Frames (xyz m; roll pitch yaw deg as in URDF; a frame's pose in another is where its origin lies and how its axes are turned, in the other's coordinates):
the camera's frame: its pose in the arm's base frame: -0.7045 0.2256 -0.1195 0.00 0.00 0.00
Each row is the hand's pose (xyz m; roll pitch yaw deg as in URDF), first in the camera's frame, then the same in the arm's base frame.
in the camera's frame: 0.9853 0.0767 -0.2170 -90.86 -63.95 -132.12
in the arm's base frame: 0.2808 0.3023 -0.3365 -90.86 -63.95 -132.12
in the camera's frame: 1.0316 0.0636 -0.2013 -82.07 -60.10 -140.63
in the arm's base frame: 0.3271 0.2892 -0.3208 -82.07 -60.10 -140.63
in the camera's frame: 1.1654 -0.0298 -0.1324 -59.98 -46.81 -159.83
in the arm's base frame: 0.4609 0.1958 -0.2519 -59.98 -46.81 -159.83
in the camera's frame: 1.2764 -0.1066 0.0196 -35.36 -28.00 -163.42
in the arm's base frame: 0.5719 0.1190 -0.0999 -35.36 -28.00 -163.42
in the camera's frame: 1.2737 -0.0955 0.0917 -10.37 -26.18 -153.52
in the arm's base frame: 0.5692 0.1301 -0.0278 -10.37 -26.18 -153.52
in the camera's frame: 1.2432 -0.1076 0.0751 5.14 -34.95 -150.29
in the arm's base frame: 0.5387 0.1180 -0.0444 5.14 -34.95 -150.29
